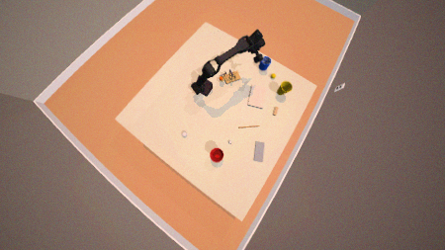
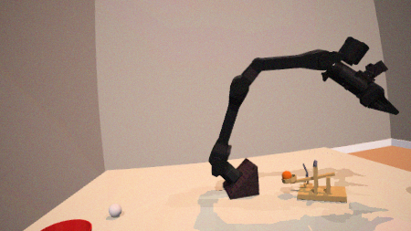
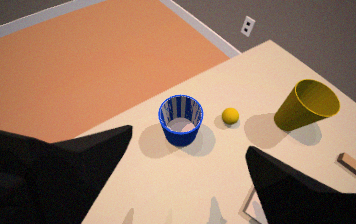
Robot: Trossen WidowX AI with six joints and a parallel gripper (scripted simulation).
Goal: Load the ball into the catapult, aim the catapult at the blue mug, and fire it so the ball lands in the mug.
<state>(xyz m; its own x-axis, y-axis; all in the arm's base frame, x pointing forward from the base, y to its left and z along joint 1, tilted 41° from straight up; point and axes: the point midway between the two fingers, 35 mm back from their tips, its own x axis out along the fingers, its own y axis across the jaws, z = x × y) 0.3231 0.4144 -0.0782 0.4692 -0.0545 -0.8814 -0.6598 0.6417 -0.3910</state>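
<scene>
Right now my gripper tip is 240 mm to the left of the orange ball, 210 mm past it and 190 mm above it. The rest, counted from my gripper tip: small yellow ball 230 mm below, 190 mm ahead, 30 mm to the left; then wooden catapult 200 mm below, 180 mm to the right, 180 mm behind; then blue mug 220 mm below, 90 mm to the left, 60 mm ahead.
</scene>
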